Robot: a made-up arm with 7 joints. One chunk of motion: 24 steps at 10 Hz.
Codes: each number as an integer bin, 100 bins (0 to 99) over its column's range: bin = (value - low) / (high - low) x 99, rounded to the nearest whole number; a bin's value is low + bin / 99 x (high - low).
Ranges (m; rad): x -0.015..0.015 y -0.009..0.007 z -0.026..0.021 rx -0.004..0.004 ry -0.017..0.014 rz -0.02..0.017
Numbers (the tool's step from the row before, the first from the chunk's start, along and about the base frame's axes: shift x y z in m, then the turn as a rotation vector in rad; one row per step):
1: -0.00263 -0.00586 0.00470 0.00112 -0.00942 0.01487
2: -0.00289 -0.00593 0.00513 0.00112 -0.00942 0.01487
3: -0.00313 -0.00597 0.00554 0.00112 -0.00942 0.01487
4: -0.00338 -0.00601 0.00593 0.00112 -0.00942 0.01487
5: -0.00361 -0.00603 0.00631 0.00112 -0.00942 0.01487
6: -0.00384 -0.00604 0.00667 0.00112 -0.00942 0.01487
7: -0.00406 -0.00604 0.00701 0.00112 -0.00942 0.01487
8: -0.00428 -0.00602 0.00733 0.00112 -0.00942 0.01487
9: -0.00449 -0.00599 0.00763 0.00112 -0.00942 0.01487
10: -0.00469 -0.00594 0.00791 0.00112 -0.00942 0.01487
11: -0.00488 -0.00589 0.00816 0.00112 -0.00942 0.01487
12: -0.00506 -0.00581 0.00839 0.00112 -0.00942 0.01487
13: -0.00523 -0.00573 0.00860 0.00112 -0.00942 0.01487
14: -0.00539 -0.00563 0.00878 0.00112 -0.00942 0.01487
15: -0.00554 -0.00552 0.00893 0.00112 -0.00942 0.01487
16: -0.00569 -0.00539 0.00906 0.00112 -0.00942 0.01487
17: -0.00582 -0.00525 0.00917 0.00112 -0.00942 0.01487
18: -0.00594 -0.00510 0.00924 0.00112 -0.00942 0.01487
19: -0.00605 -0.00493 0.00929 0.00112 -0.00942 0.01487
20: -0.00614 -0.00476 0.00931 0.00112 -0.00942 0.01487
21: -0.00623 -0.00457 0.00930 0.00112 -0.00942 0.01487
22: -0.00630 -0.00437 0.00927 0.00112 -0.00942 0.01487
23: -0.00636 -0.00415 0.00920 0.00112 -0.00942 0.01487
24: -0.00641 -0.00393 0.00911 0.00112 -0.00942 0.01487
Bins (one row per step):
1: 41 19 65 63 24 93
2: 40 19 66 63 24 93
3: 39 19 66 63 24 93
4: 38 19 67 63 24 93
5: 38 18 68 63 24 93
6: 37 18 69 63 24 93
7: 36 18 70 63 24 93
8: 35 18 70 63 24 93
9: 35 19 71 63 24 93
10: 34 19 71 63 24 93
11: 33 19 72 63 24 93
12: 33 20 72 63 24 93
13: 32 20 73 63 24 93
14: 32 21 73 63 24 93
15: 31 22 74 63 24 93
16: 31 22 74 63 24 93
17: 30 23 74 63 24 93
18: 30 24 74 63 24 93
19: 30 25 74 63 24 93
20: 29 26 74 63 24 93
21: 29 27 74 63 24 93
22: 29 29 74 63 24 93
23: 29 30 74 63 24 93
24: 28 31 74 63 24 93

